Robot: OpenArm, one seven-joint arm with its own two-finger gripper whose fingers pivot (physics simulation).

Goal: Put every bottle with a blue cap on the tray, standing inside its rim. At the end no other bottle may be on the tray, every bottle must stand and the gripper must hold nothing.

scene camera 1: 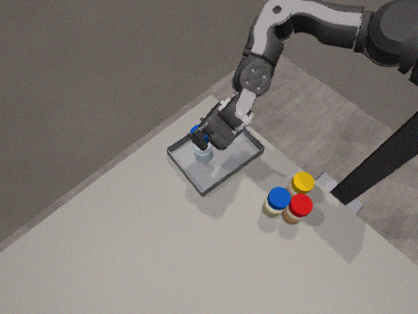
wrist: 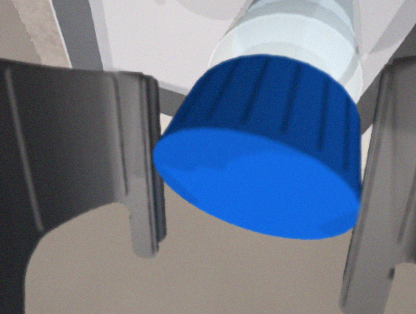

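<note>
A clear, pale bottle with a blue cap [scene camera 1: 196, 130] [wrist: 265, 175] is between the fingers, its body over the tray [scene camera 1: 233, 172] [wrist: 82, 40] near the back left side. My gripper [scene camera 1: 201, 138] [wrist: 247, 175] is shut on its cap. The bottle looks close to upright in the scene view; whether its base touches the tray floor I cannot tell. A second blue-capped bottle [scene camera 1: 278, 199], with a pale yellow body, stands on the table right of the tray. The fingers hide part of the held bottle in the scene view.
A red-capped bottle [scene camera 1: 300, 206] and a yellow-capped bottle [scene camera 1: 302, 184] stand close beside the second blue-capped bottle. The tray has a low grey rim and lies near the table's back corner. The arm reaches in from the upper right.
</note>
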